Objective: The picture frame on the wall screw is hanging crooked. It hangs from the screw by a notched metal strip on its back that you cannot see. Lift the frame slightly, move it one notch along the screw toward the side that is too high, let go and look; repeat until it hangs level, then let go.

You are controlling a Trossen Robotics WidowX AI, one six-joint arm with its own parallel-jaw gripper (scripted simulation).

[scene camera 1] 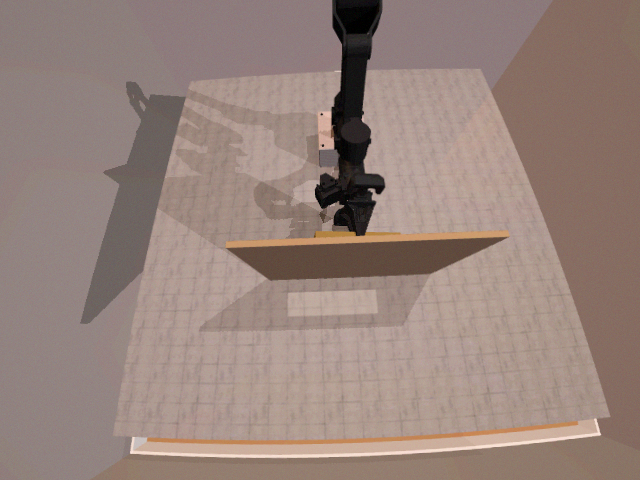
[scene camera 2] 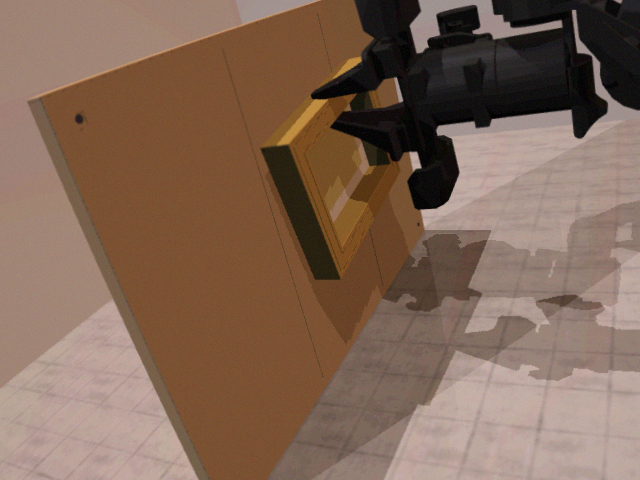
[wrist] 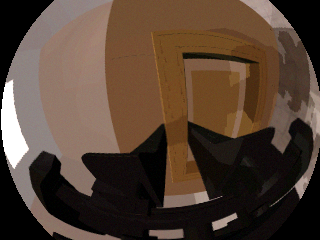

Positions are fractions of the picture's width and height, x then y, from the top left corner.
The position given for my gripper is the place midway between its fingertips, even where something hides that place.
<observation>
My gripper (scene camera 2: 0.50, 0.22) carries a golden picture frame (scene camera 2: 0.52, 0.38). I also see a brown wall board (scene camera 2: 0.25, 0.33).
The golden picture frame is seen too in the wrist view (wrist: 0.68, 0.34). My gripper shows as well in scene camera 1 (scene camera 1: 0.56, 0.51) and in the wrist view (wrist: 0.55, 0.53). The brown wall board also shows in scene camera 1 (scene camera 1: 0.63, 0.53) and in the wrist view (wrist: 0.42, 0.42).
</observation>
